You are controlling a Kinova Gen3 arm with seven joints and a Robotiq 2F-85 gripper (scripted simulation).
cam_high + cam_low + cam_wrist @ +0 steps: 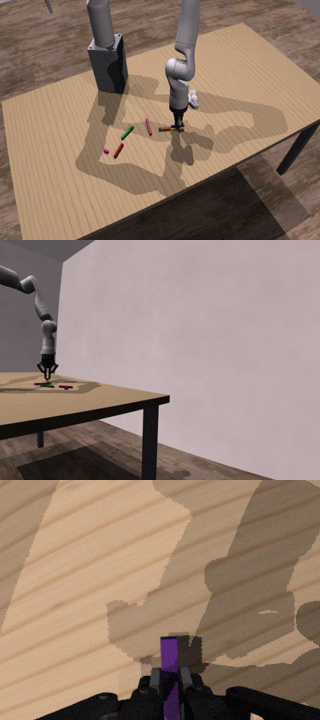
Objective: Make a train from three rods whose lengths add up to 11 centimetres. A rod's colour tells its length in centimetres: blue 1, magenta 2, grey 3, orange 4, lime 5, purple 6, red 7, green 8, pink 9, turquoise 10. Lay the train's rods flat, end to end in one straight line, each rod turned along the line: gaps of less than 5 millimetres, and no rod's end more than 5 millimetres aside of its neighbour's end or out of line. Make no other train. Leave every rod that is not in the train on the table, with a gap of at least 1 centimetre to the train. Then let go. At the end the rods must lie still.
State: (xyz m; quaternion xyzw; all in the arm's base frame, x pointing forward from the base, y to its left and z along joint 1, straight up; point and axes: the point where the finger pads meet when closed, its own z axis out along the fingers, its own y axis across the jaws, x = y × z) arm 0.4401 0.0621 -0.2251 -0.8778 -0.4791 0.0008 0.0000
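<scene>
My hand is 1 cm above the purple rod. Also, from my hand: orange rod (4 cm to the right, 3 cm below, 3 cm behind); blue rod (7 cm to the right, 4 cm behind, 3 cm below); pink rod (10 cm to the right, 9 cm behind, 3 cm below).
</scene>
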